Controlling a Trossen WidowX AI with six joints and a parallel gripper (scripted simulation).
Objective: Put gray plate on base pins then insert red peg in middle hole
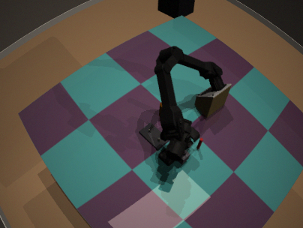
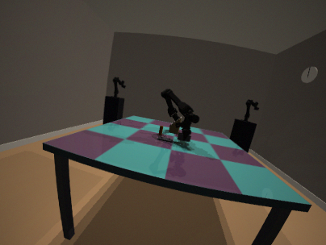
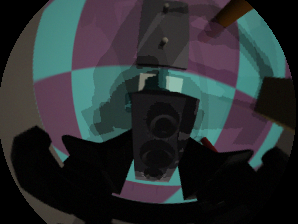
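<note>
My gripper tip is 140 mm to the left of the base, 20 mm above it and 10 mm past it. The rest, counted from my gripper tip: gray plate 30 mm above; then red peg 100 mm behind, 40 mm to the left, 10 mm above; then orange peg-like object 190 mm to the right, 110 mm behind, 10 mm above.
</note>
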